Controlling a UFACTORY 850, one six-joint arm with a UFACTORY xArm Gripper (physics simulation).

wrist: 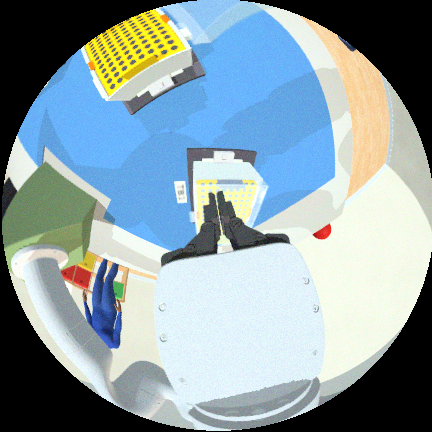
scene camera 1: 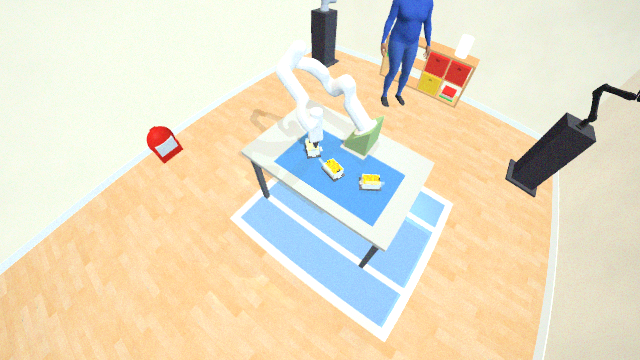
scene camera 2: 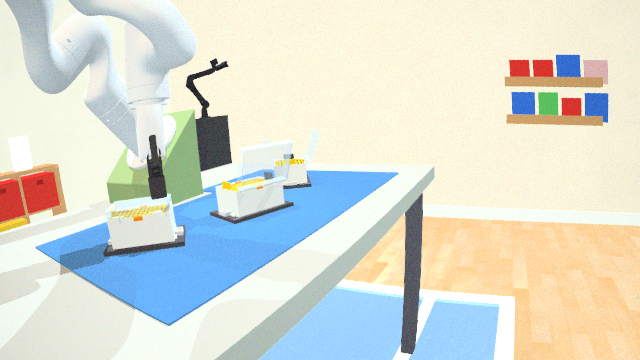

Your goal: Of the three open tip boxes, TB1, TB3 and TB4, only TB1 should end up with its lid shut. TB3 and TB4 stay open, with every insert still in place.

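Note:
TB1 [scene camera 1: 313,154] [scene camera 2: 142,234] [wrist: 204,170] stands on its dark base, its yellow insert showing through the clear lid [scene camera 2: 119,206] [wrist: 261,192]. The lid lies low over the box; whether it is fully seated I cannot tell. My gripper [scene camera 1: 315,144] [scene camera 2: 158,195] [wrist: 216,200] is shut and empty, fingertips at the lid's top; contact is unclear. The middle box, TB4 [scene camera 1: 333,171] [scene camera 2: 252,201] [wrist: 137,55], and the far box, TB3 [scene camera 1: 370,185] [scene camera 2: 293,174], have raised lids and yellow inserts inside.
The boxes stand on a blue mat [scene camera 1: 350,202] [scene camera 2: 170,285] [wrist: 280,120] on a grey table [scene camera 1: 400,220] [scene camera 2: 320,270]. The green arm mount [scene camera 1: 364,140] [scene camera 2: 182,165] [wrist: 55,200] stands behind the mat. TB4's raised lid [scene camera 2: 260,159] stands between TB1 and TB3.

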